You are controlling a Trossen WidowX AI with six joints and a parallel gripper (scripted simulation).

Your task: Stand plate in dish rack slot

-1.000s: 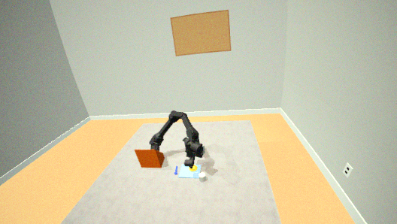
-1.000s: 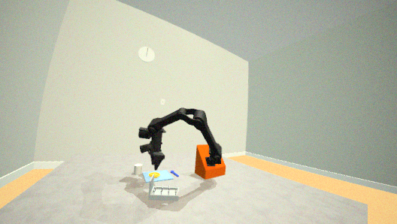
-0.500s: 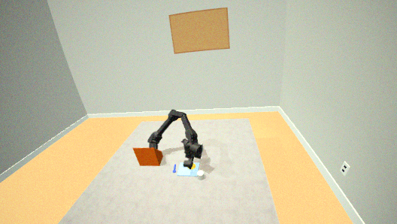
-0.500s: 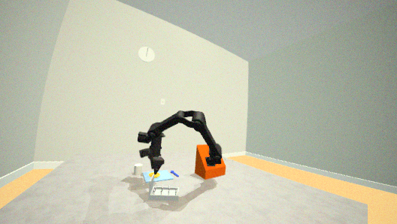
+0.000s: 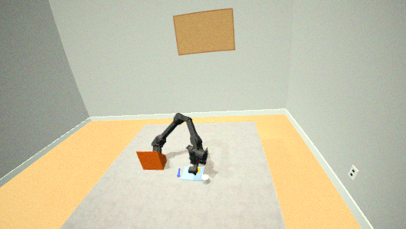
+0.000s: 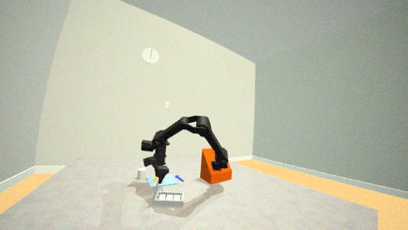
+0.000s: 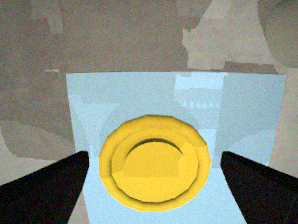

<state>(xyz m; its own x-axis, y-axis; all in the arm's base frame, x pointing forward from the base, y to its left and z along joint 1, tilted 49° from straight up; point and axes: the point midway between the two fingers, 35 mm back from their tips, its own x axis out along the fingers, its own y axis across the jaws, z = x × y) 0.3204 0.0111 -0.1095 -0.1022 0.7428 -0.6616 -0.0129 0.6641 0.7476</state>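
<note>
Now: the yellow plate right at my gripper tip. From my gripper tip the other things lie so: light blue mat 20 mm behind, 20 mm to the right, 10 mm below; white cup 80 mm ahead, 90 mm to the right, 10 mm above; small blue utensil 130 mm behind, 30 mm to the right, 10 mm below.
</note>
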